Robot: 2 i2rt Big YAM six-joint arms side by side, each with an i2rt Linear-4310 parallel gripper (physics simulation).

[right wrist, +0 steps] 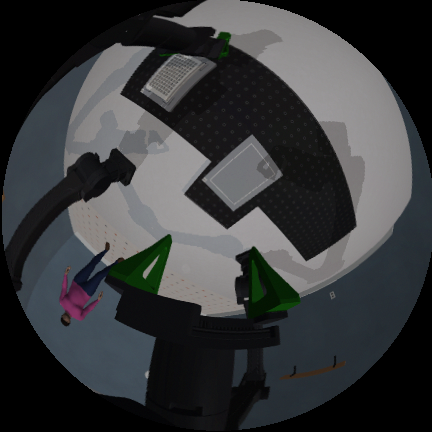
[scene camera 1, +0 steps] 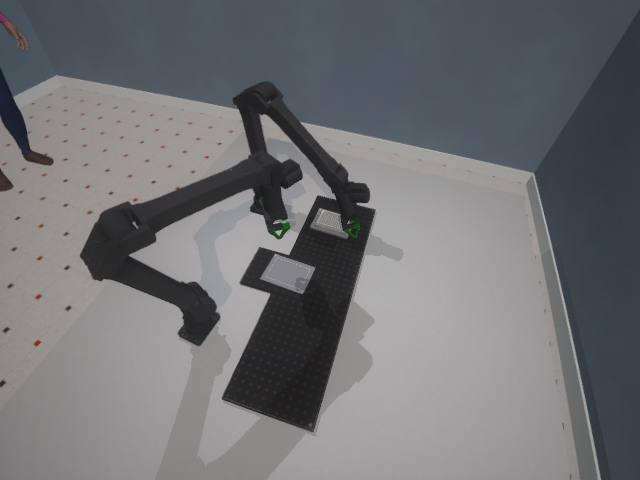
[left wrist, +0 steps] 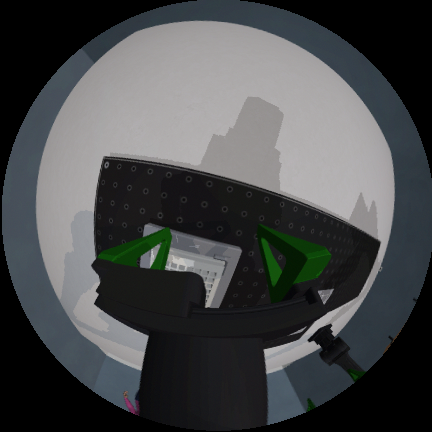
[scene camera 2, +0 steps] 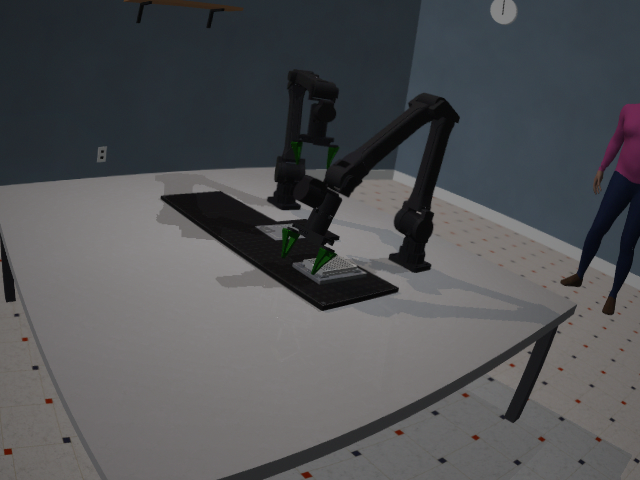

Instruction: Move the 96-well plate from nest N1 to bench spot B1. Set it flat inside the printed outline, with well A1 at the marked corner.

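Places are measured from the left arm's base along level axes (x up, y back, z right), in centimetres.
Pixels of known places: left gripper, between the fingertips: point(right wrist: 207, 50) point(scene camera 1: 354, 230) point(left wrist: 212, 230) point(scene camera 2: 297, 266); right gripper, between the fingertips: point(right wrist: 210, 244) point(scene camera 1: 276, 227) point(scene camera 2: 312, 166); left arm's base, origin of its link: point(right wrist: 121, 166) point(scene camera 2: 409, 264); right arm's base, origin of its link: point(scene camera 1: 200, 325) point(left wrist: 319, 331) point(scene camera 2: 283, 205).
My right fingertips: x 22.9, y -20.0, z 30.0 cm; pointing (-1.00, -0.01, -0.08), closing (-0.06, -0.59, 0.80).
For each thing: its top centre in the pictures, then the offset to it from my right fingertips. "spot": a spot on its surface instead. Level surfaces: height alone.
- white 96-well plate, centre of its top: point(left wrist: 178, 298) point(scene camera 2: 331, 263) point(right wrist: 170, 72) point(scene camera 1: 333, 219) dx -19.0, dy -12.5, dz -28.7 cm
- grey bench spot with the printed outline, a spot on its surface: point(right wrist: 234, 179) point(scene camera 1: 283, 270) spot: dx -21.4, dy -2.4, dz +1.0 cm
- black perforated board, height of its surface: dx -21.6 cm
- pale table, height of its surface: dx -22.9 cm
The white 96-well plate point(scene camera 1: 328, 220) point(scene camera 2: 338, 265) point(left wrist: 213, 282) point(right wrist: 174, 78) sits in its grey nest point(scene camera 2: 330, 279) point(left wrist: 233, 260) point(right wrist: 192, 86). My left gripper point(scene camera 2: 298, 265) point(left wrist: 212, 230) is open and empty, close above the nest's edge. In the left wrist view, its left finger overlaps the nest and its right finger is beyond the nest's right side. The palm hides part of the plate. The grey bench spot with the printed outline point(scene camera 1: 285, 272) point(scene camera 2: 273, 230) point(right wrist: 234, 179) is bare, partly shadowed. My right gripper point(scene camera 2: 313, 165) point(right wrist: 210, 244) is open and empty, high up. Well lettering is too small to read.
The nest and bench spot lie on a black perforated board point(scene camera 1: 289, 356) point(scene camera 2: 248, 250) point(left wrist: 150, 180) point(right wrist: 310, 215) on the pale table point(scene camera 1: 439, 310) point(scene camera 2: 206, 335). In scene camera 1, the right forearm crosses left of the board. A person point(scene camera 2: 628, 155) point(right wrist: 75, 300) stands beyond the table.
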